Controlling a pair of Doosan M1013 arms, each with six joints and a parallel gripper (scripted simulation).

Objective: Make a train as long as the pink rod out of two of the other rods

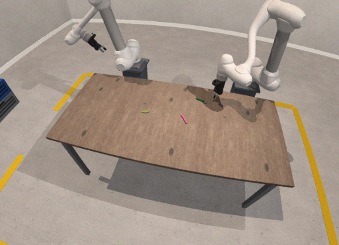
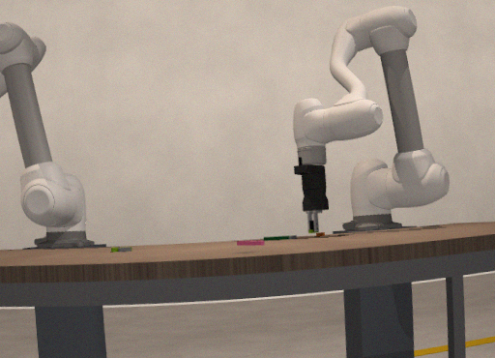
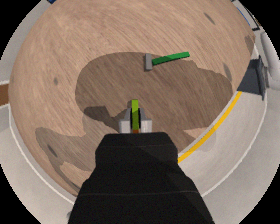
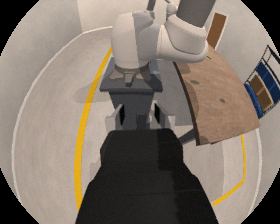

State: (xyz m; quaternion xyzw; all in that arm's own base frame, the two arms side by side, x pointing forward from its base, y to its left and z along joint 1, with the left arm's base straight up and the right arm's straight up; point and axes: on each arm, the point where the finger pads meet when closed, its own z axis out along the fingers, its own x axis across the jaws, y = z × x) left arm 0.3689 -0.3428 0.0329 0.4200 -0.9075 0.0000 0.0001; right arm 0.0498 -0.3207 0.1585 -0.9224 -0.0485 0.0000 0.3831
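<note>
Right now the orange rod is 40 mm behind my left hand, 30 mm to the left of it and 30 mm below it. Also, from my left hand: green rod (120 mm to the right, 40 mm ahead, 30 mm below); pink rod (280 mm ahead, 220 mm to the right, 30 mm below).
</note>
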